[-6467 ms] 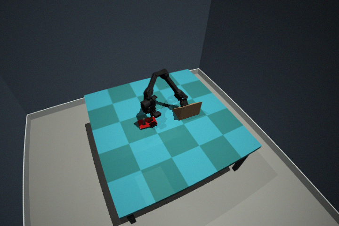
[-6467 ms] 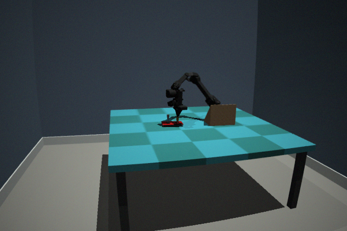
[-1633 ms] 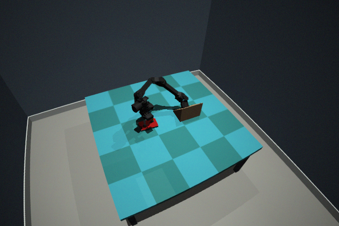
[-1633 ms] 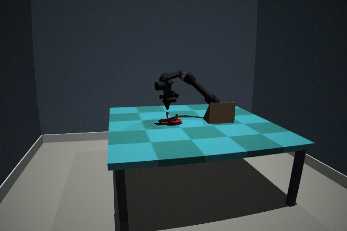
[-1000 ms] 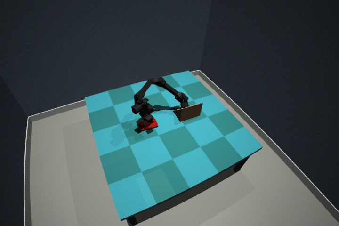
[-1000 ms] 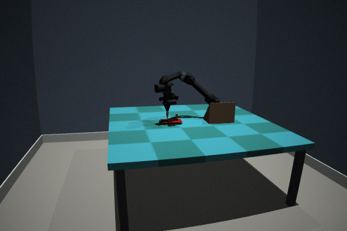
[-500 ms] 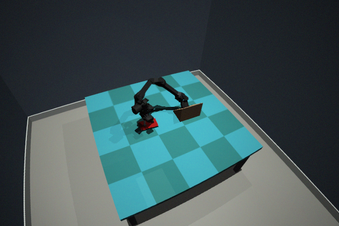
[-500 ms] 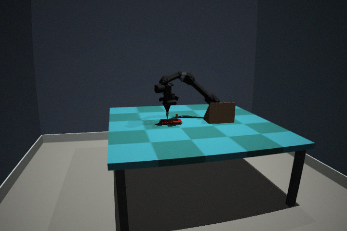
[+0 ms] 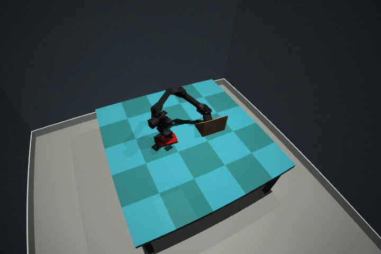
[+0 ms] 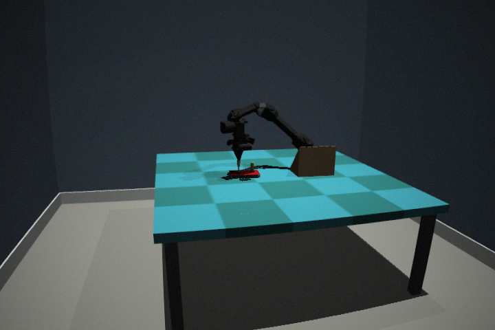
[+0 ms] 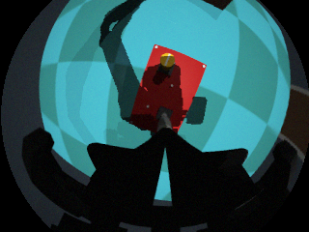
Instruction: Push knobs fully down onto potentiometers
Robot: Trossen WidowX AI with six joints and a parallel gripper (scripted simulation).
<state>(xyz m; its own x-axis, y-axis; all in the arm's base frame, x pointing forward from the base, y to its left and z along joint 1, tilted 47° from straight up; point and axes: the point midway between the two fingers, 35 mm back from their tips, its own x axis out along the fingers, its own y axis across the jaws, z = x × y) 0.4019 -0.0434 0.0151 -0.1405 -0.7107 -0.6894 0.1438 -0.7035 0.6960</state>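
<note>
Now: the potentiometer knob 20 mm below my gripper tip.
</note>
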